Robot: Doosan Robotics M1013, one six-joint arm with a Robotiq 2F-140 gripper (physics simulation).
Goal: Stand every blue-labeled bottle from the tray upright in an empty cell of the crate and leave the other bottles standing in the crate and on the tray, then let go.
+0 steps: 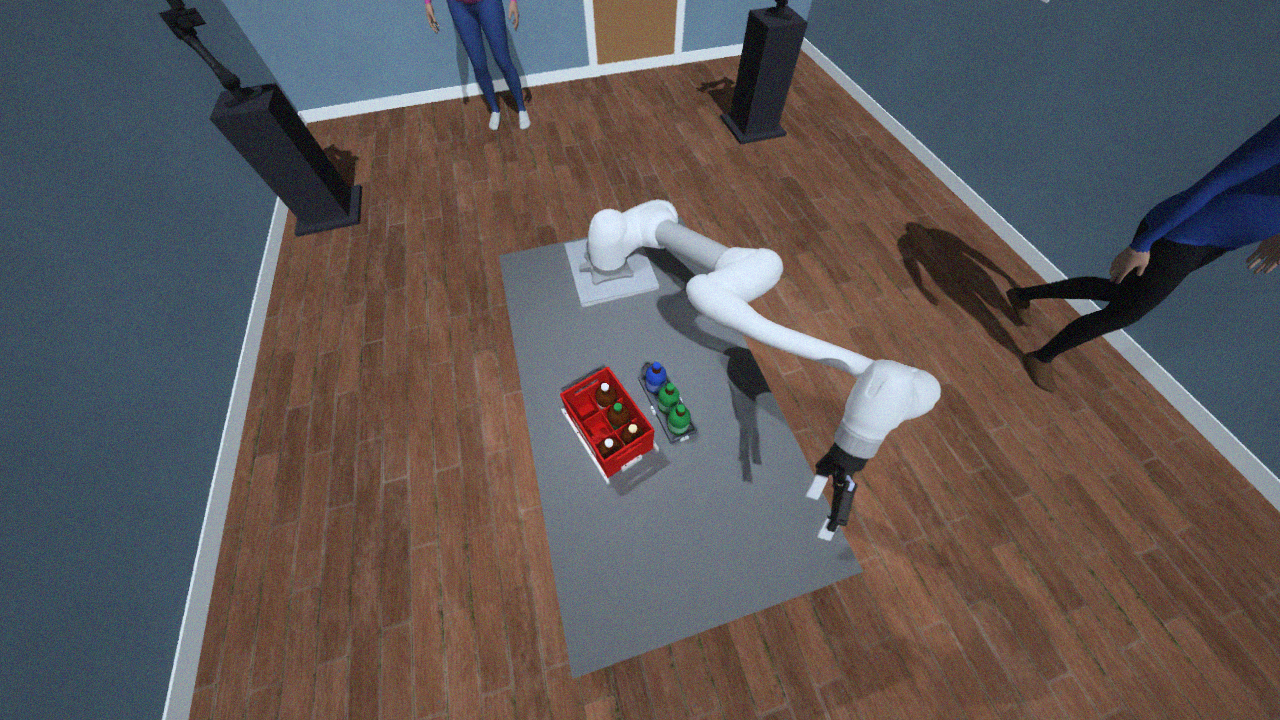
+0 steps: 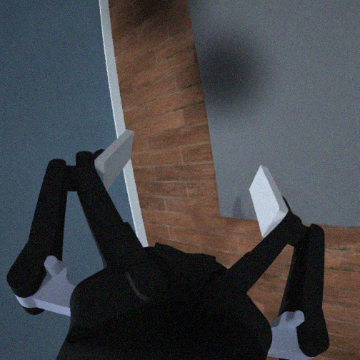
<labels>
my gripper: image 1; image 2
same spot on my gripper: (image 1: pixel 843 495) = (image 2: pixel 31 225)
</labels>
